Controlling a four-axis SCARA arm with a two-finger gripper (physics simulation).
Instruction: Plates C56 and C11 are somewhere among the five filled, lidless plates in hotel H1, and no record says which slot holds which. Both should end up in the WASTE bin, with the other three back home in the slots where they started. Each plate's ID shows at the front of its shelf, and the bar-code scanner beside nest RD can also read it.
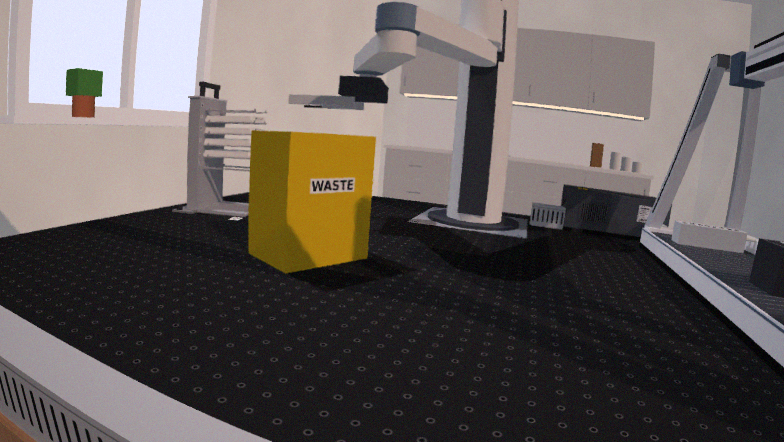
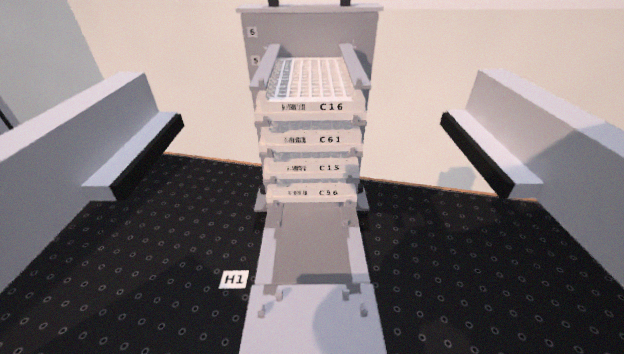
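Where they show: gripper, fingertip midpoint: (image 1: 297,101) (image 2: 311,98); arm's base, origin of the base link: (image 1: 473,224).
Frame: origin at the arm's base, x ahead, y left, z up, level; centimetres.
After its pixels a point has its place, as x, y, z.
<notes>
Hotel H1 (image 1: 198,153) @[38.3, -60.6, 15.5] (image 2: 310,31) @[31.8, -62.2, 27.2] stands behind the bin. Its front labels show four white plates stacked from top to bottom: C16 (image 2: 308,108) @[29.0, -49.8, 24.2], C61 (image 2: 310,140) @[28.9, -49.9, 21.4], C15 (image 2: 312,168) @[28.8, -49.9, 18.6] and C56 (image 2: 312,193) @[28.8, -49.9, 15.8], the lowest. An empty shelf is above C16, and bare shelf supports are below C56. No C11 label shows. The yellow WASTE bin (image 1: 334,219) @[57.0, -14.4, 8.5] stands in the foreground; its inside is hidden. My gripper (image 1: 307,102) @[26.6, -40.4, 28.7] (image 2: 311,98) @[26.6, -40.4, 28.7] is open and empty, raised above bin height, facing the hotel front with its fingers apart on either side of the stack.
The SCARA column (image 1: 478,142) @[7.7, 0.1, 22.3] stands right of the bin. A small slotted grey block (image 1: 547,215) @[-4.4, 20.1, 4.6] and a dark box (image 1: 603,211) @[-3.4, 35.6, 8.0] are behind it at right. A framed machine (image 1: 691,137) @[10.0, 52.8, 30.1] stands at far right. An H1 tag (image 2: 234,279) @[38.5, -48.2, 1.3] lies beside the hotel base.
</notes>
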